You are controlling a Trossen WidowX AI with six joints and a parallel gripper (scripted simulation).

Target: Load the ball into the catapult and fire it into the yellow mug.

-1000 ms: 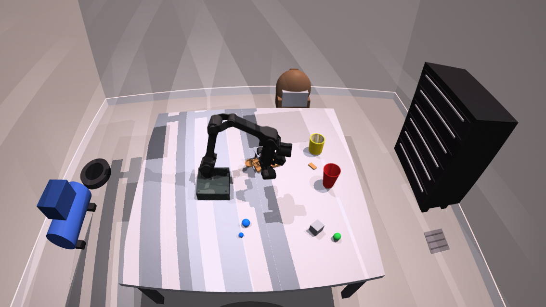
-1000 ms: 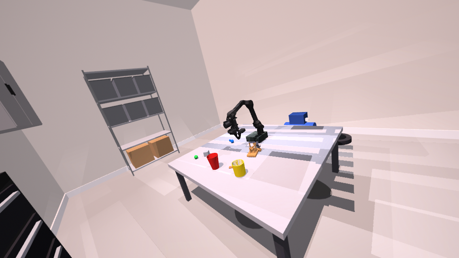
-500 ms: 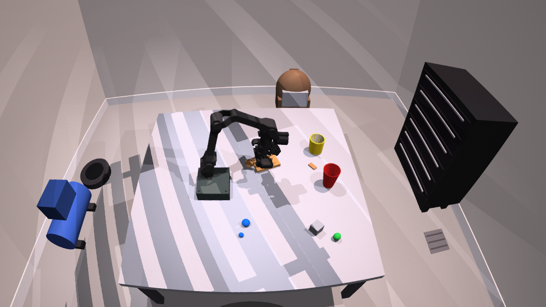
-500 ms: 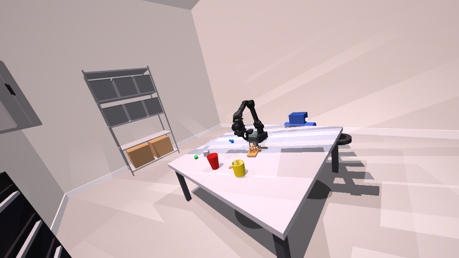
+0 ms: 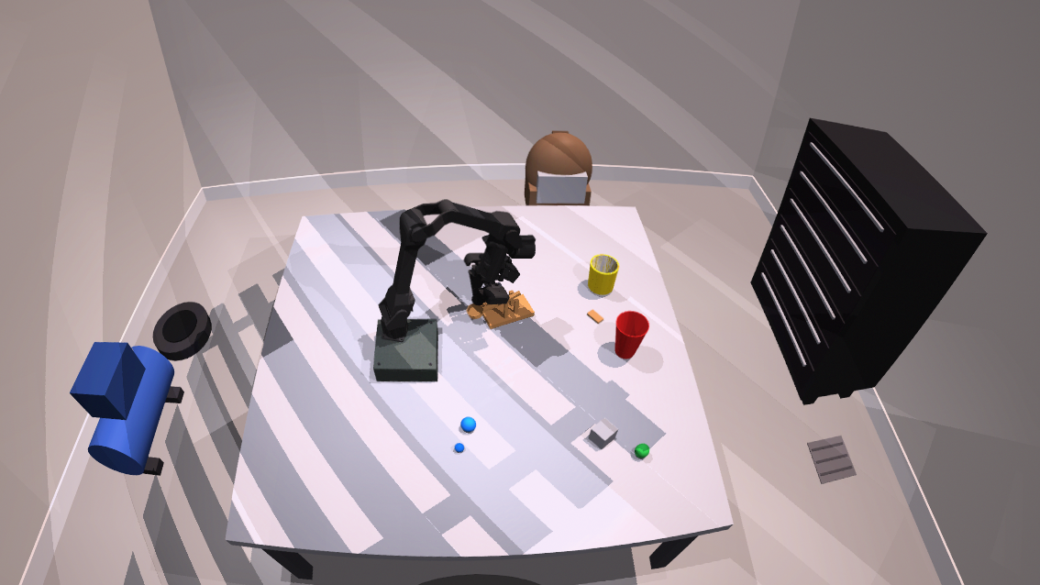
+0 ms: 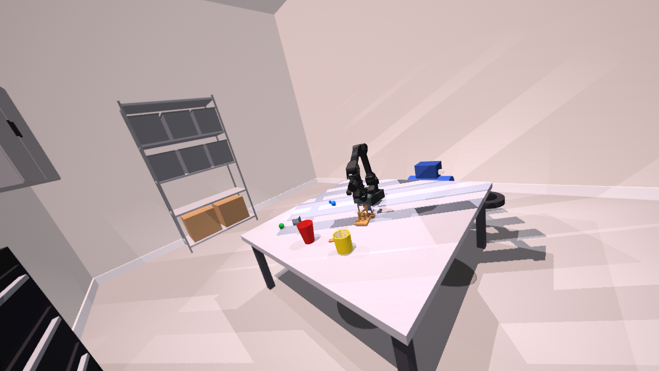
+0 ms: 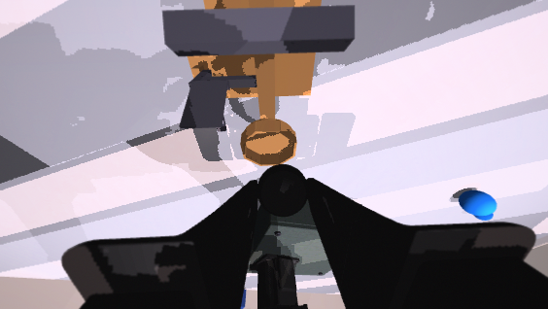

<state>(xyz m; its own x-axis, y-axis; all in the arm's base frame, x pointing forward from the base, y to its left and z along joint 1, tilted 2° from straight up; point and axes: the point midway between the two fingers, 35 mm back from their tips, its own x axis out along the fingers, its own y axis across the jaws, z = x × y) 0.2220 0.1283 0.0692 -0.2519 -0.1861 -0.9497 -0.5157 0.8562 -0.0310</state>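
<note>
Right now my gripper tip is 40 mm short of the wooden catapult, 50 mm to the right of it and 50 mm above it. Round my gripper tip: black ball (right at my gripper tip); then yellow mug (350 mm ahead, 220 mm to the left, 70 mm below); then small orange block (340 mm ahead, 80 mm to the left, 100 mm below).
</note>
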